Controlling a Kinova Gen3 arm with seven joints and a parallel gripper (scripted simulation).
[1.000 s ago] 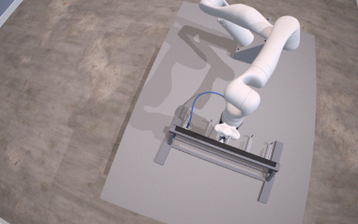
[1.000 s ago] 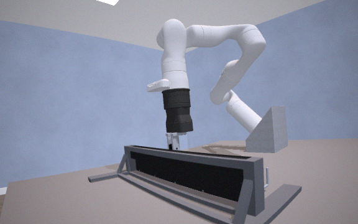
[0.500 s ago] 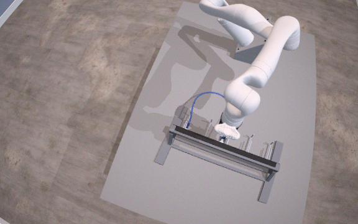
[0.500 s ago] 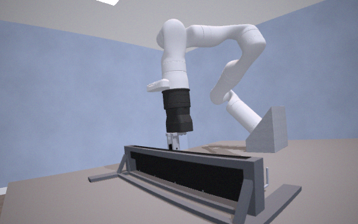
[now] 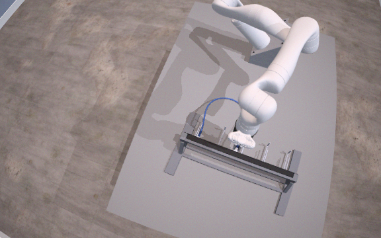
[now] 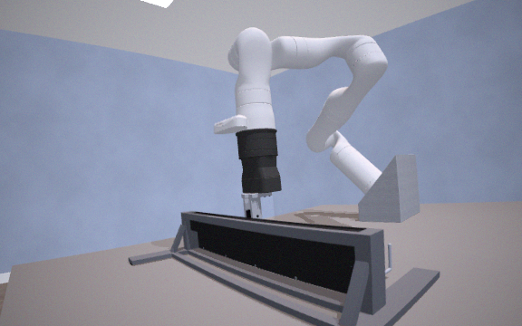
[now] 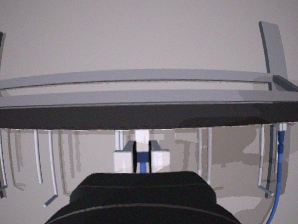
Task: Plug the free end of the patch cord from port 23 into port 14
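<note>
The plug is 10 mm below my hand and 10 mm ahead of it.
</note>
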